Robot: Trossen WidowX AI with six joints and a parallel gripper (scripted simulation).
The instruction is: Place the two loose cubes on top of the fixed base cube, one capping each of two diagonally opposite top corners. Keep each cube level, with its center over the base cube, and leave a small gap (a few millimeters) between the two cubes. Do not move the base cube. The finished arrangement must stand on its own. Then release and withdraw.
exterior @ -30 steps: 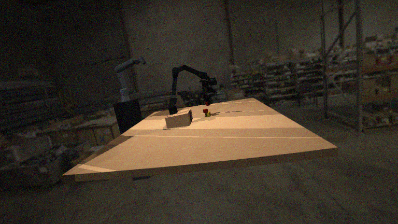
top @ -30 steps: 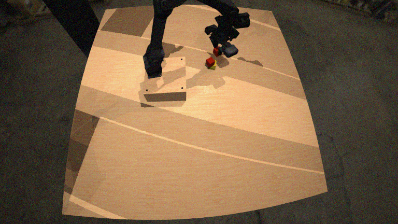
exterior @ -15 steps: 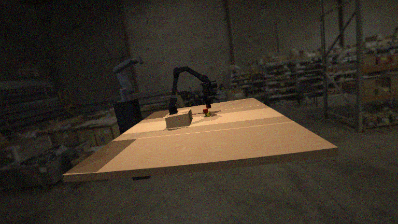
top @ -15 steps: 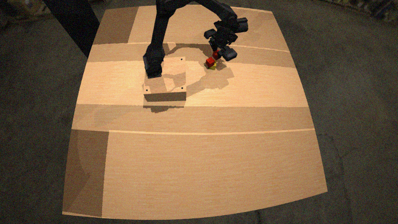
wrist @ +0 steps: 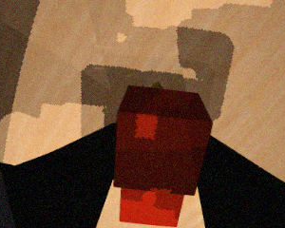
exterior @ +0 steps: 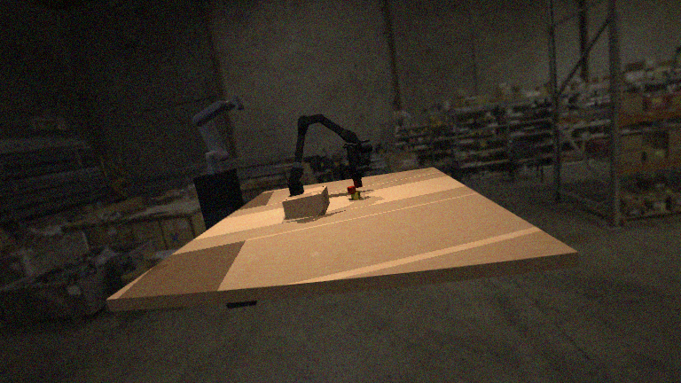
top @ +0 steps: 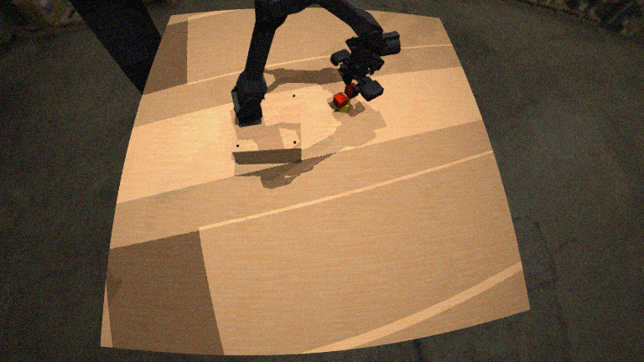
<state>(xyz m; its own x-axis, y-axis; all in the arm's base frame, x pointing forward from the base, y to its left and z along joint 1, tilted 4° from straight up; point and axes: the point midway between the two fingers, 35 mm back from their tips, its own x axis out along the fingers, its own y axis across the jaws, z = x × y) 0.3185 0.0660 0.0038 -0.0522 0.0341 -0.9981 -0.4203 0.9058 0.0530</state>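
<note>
My gripper tip is now 20 mm past the yellow cube, 10 mm to the left of it and 60 mm above it.
</note>
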